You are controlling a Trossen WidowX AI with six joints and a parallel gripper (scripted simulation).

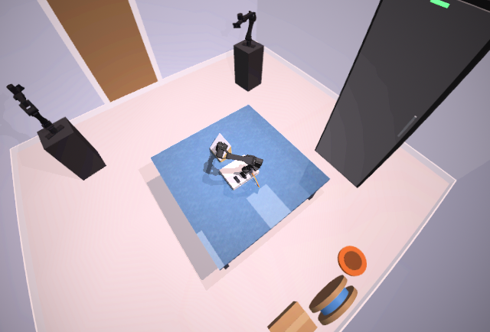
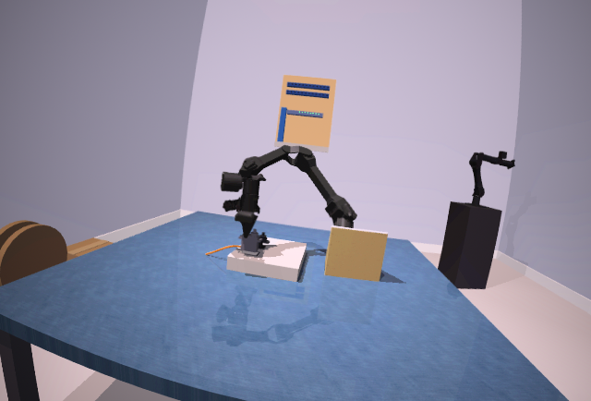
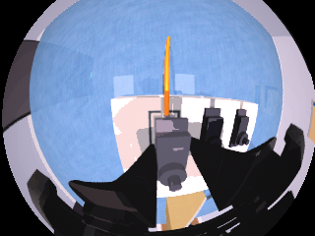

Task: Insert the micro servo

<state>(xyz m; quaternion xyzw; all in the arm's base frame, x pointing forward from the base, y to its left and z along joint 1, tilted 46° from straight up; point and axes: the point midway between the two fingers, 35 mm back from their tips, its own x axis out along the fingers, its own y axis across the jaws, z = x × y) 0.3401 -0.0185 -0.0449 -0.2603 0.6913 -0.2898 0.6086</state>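
The white robot deck lies 130 mm behind my gripper tip, 80 mm below it and 60 mm to the right of it.
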